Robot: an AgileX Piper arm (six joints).
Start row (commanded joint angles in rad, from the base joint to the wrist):
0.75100, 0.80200, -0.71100, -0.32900, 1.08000, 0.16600
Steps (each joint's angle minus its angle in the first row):
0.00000, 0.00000, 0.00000, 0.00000, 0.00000, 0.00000
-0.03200, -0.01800, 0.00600, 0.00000, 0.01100, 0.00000
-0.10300, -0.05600, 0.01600, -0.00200, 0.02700, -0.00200
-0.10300, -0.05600, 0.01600, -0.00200, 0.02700, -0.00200
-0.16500, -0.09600, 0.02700, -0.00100, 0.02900, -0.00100
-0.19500, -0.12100, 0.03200, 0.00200, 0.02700, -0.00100
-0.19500, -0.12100, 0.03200, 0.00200, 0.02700, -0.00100
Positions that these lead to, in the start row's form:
0.75100, 0.80200, -0.71100, -0.32900, 1.08000, 0.16600
0.71900, 0.78400, -0.70500, -0.32900, 1.09100, 0.16600
0.64800, 0.74600, -0.69500, -0.33100, 1.10700, 0.16400
0.64800, 0.74600, -0.69500, -0.33100, 1.10700, 0.16400
0.58600, 0.70600, -0.68400, -0.33000, 1.10900, 0.16500
0.55600, 0.68100, -0.67900, -0.32700, 1.10700, 0.16500
0.55600, 0.68100, -0.67900, -0.32700, 1.10700, 0.16500

